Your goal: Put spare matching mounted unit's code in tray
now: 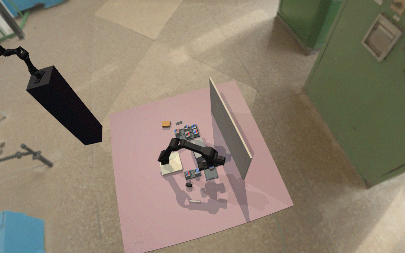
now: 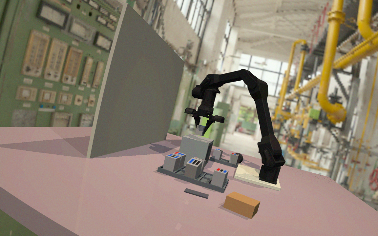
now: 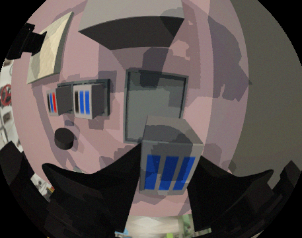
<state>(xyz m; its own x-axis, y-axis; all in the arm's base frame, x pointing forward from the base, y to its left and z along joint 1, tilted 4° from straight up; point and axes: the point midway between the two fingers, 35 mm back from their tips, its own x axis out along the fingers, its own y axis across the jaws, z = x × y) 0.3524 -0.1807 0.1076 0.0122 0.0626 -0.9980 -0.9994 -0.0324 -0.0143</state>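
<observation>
The dark square tray is 10 cm below my gripper tip, 1 cm to the left of it and 1 cm behind it. Also, from my gripper tip: mounted unit (20 cm to the left, 6 cm behind, 5 cm below); grey wall panel (22 cm to the left, 18 cm ahead, 12 cm above); rack (15 cm behind, 10 cm below, 2 cm to the left).
</observation>
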